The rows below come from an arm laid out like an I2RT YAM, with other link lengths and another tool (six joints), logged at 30 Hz.
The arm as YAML. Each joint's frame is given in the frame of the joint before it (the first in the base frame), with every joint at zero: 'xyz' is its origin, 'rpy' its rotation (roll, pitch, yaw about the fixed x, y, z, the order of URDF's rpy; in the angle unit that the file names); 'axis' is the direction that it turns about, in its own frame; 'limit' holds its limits. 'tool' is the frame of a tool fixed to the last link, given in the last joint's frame.
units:
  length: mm
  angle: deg
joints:
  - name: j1
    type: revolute
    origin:
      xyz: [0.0, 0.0, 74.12]
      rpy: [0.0, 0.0, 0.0]
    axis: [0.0, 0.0, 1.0]
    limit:
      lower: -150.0
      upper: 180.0
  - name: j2
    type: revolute
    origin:
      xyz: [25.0, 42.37, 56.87]
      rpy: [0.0, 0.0, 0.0]
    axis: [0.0, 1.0, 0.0]
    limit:
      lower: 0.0
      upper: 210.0
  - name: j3
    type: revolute
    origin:
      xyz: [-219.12, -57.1, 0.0]
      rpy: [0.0, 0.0, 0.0]
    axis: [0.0, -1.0, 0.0]
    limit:
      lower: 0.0
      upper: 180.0
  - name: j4
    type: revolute
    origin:
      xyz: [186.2, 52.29, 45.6]
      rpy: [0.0, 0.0, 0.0]
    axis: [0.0, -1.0, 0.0]
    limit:
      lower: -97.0
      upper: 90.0
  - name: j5
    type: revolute
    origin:
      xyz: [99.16, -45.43, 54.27]
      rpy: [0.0, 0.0, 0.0]
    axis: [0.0, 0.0, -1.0]
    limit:
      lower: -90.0
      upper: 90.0
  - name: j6
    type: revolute
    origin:
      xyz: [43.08, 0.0, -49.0]
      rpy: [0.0, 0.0, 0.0]
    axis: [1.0, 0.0, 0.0]
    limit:
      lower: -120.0
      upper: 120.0
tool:
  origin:
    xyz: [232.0, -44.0, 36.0]
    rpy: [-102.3, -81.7, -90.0]
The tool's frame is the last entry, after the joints.
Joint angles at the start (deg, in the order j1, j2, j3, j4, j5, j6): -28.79 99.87 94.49 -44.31 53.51 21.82
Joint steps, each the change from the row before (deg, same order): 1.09 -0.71 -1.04 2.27 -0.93 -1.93; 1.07 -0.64 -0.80 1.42 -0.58 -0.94; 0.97 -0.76 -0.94 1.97 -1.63 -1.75; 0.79 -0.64 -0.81 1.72 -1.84 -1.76; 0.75 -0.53 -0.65 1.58 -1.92 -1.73; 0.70 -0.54 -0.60 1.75 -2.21 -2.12; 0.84 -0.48 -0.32 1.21 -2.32 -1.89; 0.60 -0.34 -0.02 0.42 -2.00 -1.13; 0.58 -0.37 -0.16 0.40 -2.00 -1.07; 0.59 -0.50 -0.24 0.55 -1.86 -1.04; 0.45 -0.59 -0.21 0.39 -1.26 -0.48; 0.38 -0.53 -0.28 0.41 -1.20 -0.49; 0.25 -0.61 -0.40 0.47 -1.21 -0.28
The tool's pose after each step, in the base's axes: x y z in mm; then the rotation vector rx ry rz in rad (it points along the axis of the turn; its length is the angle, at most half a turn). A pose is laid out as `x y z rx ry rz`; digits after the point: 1 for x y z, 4 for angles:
249.7 -423.6 224.8 1.5026 -1.3773 0.6486
261.3 -419.1 227.0 1.5241 -1.3595 0.6782
277.6 -414.4 228.1 1.5638 -1.3336 0.7162
293.2 -409.7 228.4 1.6059 -1.3057 0.7501
309.0 -404.6 228.8 1.6483 -1.2759 0.7840
326.5 -398.9 230.3 1.6942 -1.2383 0.8218
344.4 -391.1 231.5 1.7434 -1.1977 0.8591
357.7 -384.2 231.6 1.7844 -1.1688 0.8861
370.3 -376.6 231.0 1.8253 -1.1389 0.9116
382.2 -368.8 232.1 1.8610 -1.1094 0.9406
389.9 -362.7 234.7 1.8824 -1.0935 0.9668
396.7 -357.1 236.6 1.9026 -1.0773 0.9898
402.4 -352.1 238.5 1.9202 -1.0668 1.0136

